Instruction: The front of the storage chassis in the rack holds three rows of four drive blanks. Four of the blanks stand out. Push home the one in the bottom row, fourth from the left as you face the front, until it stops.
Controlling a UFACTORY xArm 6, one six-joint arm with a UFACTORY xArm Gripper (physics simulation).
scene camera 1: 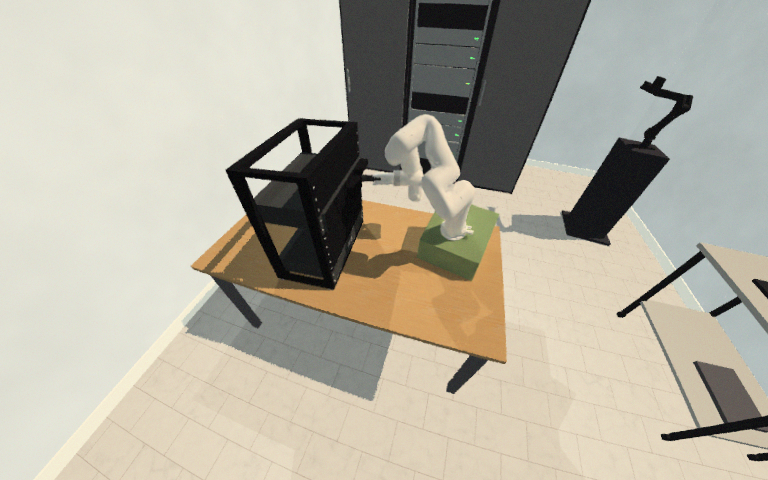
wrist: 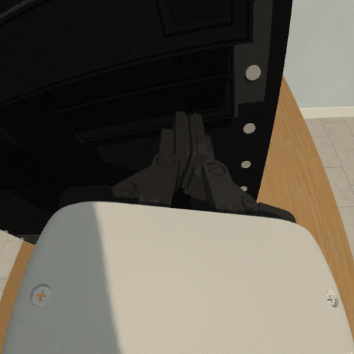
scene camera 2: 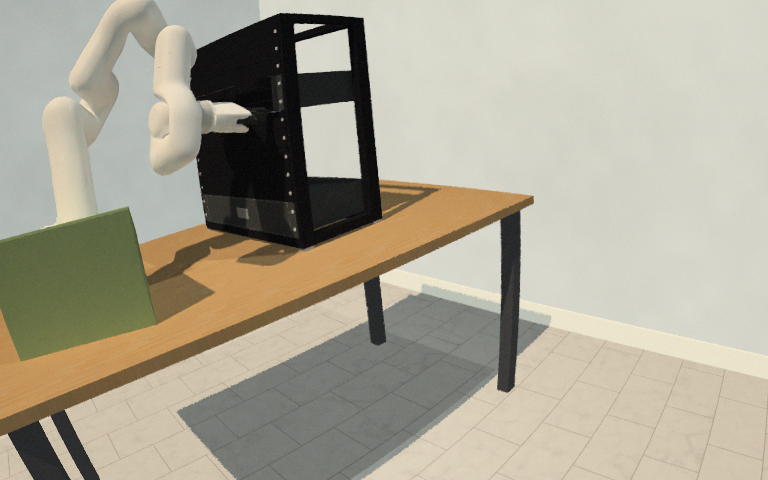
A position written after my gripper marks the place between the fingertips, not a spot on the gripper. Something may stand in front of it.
Note:
I see my gripper (scene camera 2: 265,114) and a black rack (scene camera 2: 254,184).
The black rack is seen too in scene camera 1 (scene camera 1: 320,193) and in the wrist view (wrist: 92,92). My gripper is seen too in the wrist view (wrist: 183,130).

